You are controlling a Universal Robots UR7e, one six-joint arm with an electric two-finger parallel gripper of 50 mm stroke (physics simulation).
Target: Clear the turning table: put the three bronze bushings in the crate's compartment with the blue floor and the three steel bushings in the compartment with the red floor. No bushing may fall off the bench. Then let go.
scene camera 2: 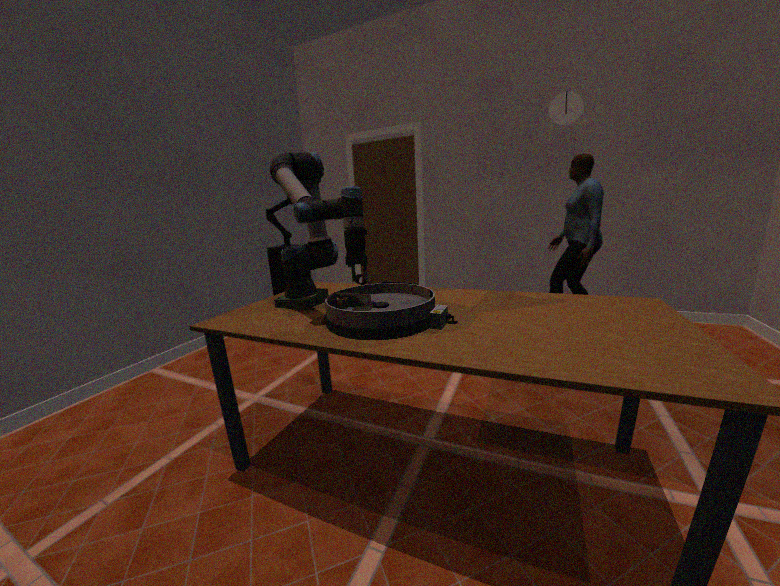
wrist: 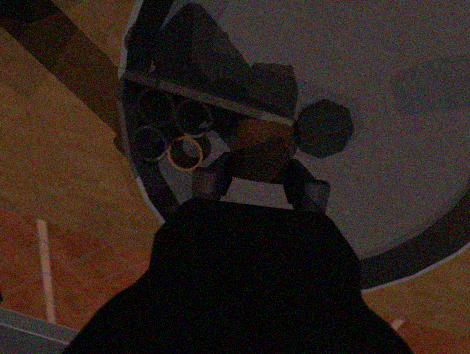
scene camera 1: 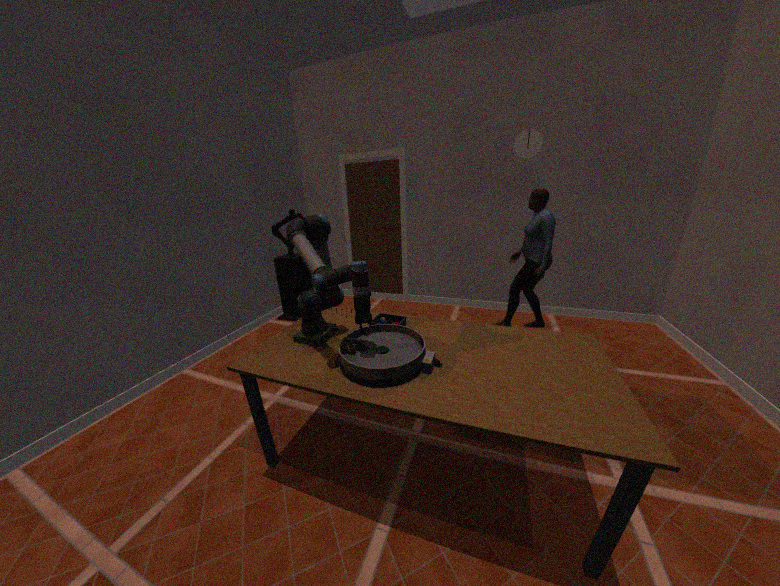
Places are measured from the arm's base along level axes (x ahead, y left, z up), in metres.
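Pixels of known places: gripper, fingertip midpoint: point(scene camera 2: 360, 281) point(wrist: 258, 170) point(scene camera 1: 366, 333); arm's base at its link origin: point(scene camera 2: 301, 293) point(scene camera 1: 314, 329).
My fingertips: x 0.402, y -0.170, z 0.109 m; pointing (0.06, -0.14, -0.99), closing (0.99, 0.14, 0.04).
For each thing: its top centre in the pictures, then the offset to it from my fingertips. "spot": a spot on its surface instead.
- crate at a spot on its surface: point(scene camera 1: 403, 320) spot: 0.087 m ahead, 0.395 m left, 0.110 m down
- thin bar at a spot on its surface: point(wrist: 210, 98) spot: 0.054 m back, 0.036 m left, 0.060 m down
- dark octagonal piece at a spot on its surface: point(wrist: 325, 128) spot: 0.069 m ahead, 0.029 m left, 0.095 m down
- small grey box at a spot on its surface: point(scene camera 2: 440, 315) spot: 0.316 m ahead, 0.040 m right, 0.105 m down
My gripper point(scene camera 1: 364, 325) point(scene camera 2: 358, 275) point(wrist: 258, 170) is shut on a bronze bushing point(wrist: 264, 150), an orange-brown shape between the fingertips, held above the turning table point(scene camera 1: 382, 375) point(scene camera 2: 378, 323) point(wrist: 415, 267) near its far left rim. On the turning table, left of the fingers in the wrist view, another bronze bushing point(wrist: 186, 169) stands upright. Three dark, steel-looking bushings stand close to it: one nearer the wall point(wrist: 150, 160), two behind, beside the bar. The crate point(scene camera 1: 403, 320) is behind the turning table; part of its red floor shows. Its contents are too dark to tell.
A thin bar point(wrist: 210, 98) crosses the turning table behind the bushings, with dark blocks point(wrist: 275, 87) beyond it. A dark octagonal piece point(wrist: 325, 128) is at its end. A small grey box point(scene camera 1: 429, 359) point(scene camera 2: 440, 315) sits at the turning table's right. A person point(scene camera 1: 536, 245) point(scene camera 2: 583, 220) is behind the bench.
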